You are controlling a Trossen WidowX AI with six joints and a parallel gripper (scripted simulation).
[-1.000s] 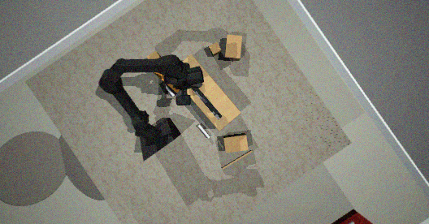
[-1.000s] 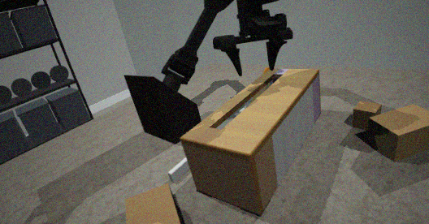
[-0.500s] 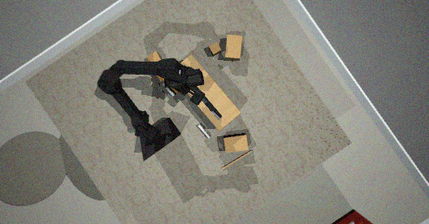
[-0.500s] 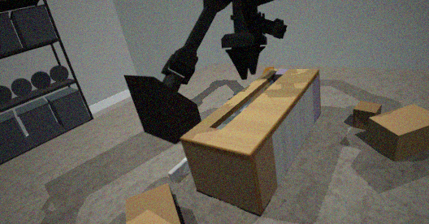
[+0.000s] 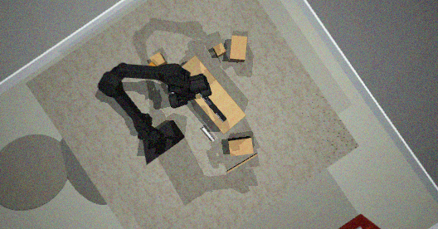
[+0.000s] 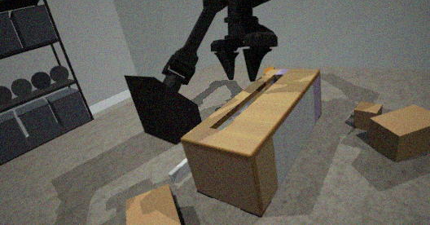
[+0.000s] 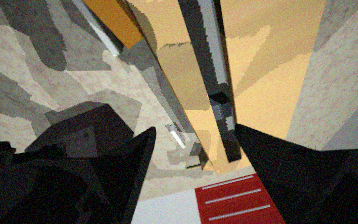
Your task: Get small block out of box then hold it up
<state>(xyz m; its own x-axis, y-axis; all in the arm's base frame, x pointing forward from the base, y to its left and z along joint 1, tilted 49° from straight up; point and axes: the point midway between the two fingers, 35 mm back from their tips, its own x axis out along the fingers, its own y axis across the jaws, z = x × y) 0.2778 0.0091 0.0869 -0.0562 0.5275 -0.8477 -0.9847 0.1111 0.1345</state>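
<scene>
Right now the box is 10 cm below my gripper tip, 3 cm ahead of it and 1 cm to the right of it. Round my gripper tip: thin rod 41 cm to the right, 15 cm below, 4 cm ahead; block 7 cm below, 5 cm ahead, 4 cm to the right.
</scene>
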